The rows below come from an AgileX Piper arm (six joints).
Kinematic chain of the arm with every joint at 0, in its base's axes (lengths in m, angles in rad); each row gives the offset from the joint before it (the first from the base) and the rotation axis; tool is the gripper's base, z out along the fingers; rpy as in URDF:
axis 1: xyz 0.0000 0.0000 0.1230 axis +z
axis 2: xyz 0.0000 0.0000 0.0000 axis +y
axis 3: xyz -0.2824 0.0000 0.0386 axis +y
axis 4: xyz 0.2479 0.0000 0.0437 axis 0.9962 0 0.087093
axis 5: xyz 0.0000 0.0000 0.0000 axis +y
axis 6: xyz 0.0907 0.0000 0.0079 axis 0.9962 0 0.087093
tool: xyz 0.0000 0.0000 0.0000 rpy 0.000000 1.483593 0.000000
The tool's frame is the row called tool.
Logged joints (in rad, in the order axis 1, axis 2, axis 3, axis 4, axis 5, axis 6), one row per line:
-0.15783 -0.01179 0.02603 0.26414 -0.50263 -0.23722
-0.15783 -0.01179 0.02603 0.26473 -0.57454 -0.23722
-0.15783 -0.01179 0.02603 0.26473 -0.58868 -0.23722
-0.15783 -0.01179 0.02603 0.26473 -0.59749 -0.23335
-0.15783 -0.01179 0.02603 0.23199 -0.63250 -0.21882
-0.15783 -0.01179 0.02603 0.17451 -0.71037 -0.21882
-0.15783 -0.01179 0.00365 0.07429 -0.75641 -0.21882
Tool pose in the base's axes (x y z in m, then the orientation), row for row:
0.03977 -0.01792 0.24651 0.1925 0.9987 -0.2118
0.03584 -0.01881 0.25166 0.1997 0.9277 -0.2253
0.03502 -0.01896 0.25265 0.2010 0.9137 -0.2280
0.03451 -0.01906 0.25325 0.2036 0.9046 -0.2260
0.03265 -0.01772 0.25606 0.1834 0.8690 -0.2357
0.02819 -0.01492 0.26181 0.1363 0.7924 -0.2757
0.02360 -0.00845 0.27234 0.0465 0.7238 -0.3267
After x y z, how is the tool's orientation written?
As a rotation vector, in radians.
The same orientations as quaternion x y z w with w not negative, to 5 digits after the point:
0.09198 0.47719 -0.10120 0.86809
0.09594 0.44568 -0.10824 0.88343
0.09666 0.43940 -0.10965 0.88632
0.09798 0.43533 -0.10876 0.88829
0.08851 0.41937 -0.11375 0.89630
0.06612 0.38438 -0.13374 0.91104
0.02264 0.35243 -0.15908 0.92194

